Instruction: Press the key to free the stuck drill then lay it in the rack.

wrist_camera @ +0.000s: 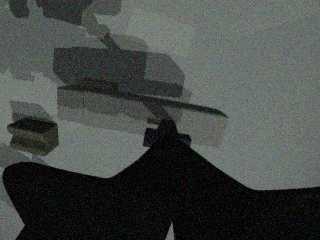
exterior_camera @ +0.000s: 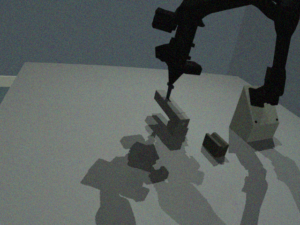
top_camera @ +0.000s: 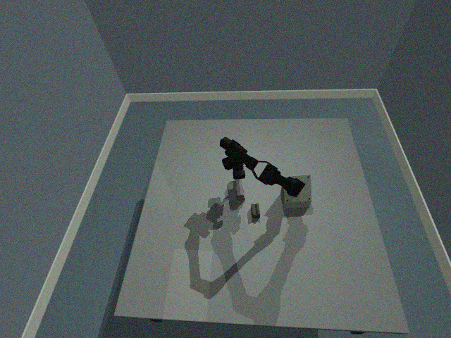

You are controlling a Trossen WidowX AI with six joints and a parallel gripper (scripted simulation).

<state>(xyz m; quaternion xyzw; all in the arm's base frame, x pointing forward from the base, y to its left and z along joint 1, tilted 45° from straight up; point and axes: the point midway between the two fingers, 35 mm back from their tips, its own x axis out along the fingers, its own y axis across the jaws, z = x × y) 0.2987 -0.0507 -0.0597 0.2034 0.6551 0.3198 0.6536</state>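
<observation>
The dark key is 30 mm below my gripper tip. The rest, counted from my gripper tip: dark boxy rack (110 mm behind, 180 mm to the left, 110 mm below); then drill (10 mm behind, 50 mm to the left, 80 mm below); then grey holder block (10 mm behind, 30 mm to the left, 80 mm below).
</observation>
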